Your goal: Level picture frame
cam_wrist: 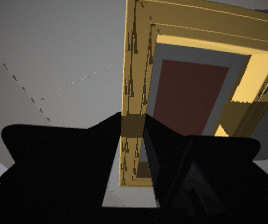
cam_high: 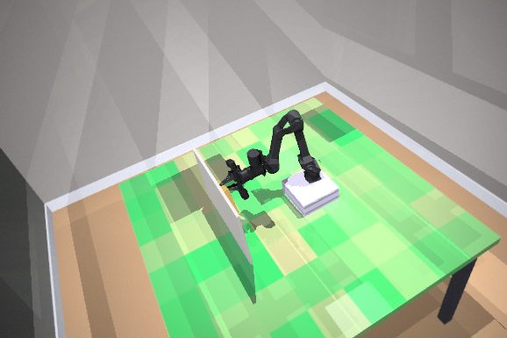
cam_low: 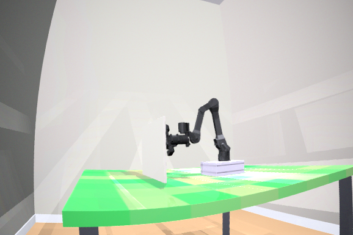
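Now: the picture frame 3 cm to the left of my gripper tip and 5 cm below it. Also, from my gripper tip: wall panel 1 cm ahead, 3 cm to the left, 6 cm below.
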